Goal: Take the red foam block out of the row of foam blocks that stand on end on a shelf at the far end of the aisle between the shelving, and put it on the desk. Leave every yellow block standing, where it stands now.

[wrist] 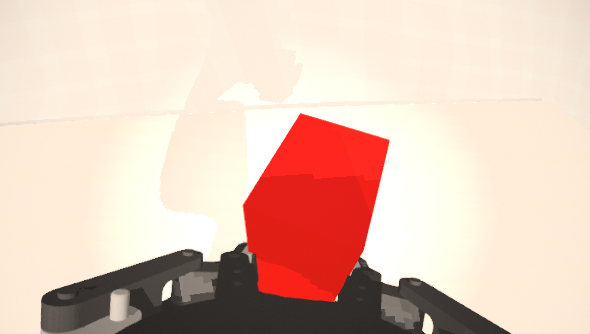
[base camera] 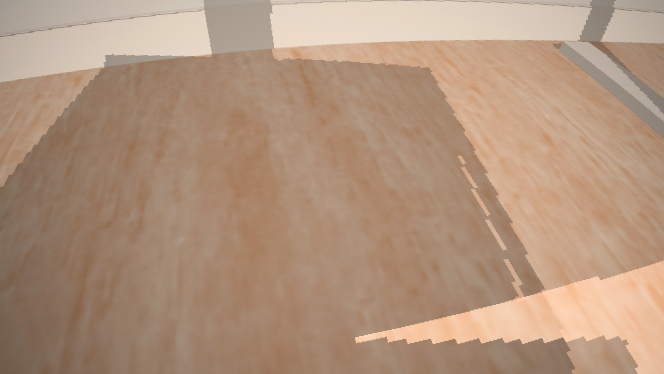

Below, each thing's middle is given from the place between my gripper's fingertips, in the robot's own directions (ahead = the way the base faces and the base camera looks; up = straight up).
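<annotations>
There's the red foam block (wrist: 307,218), and it's 1 cm ahead of my hand and 3 cm above it.
</annotations>
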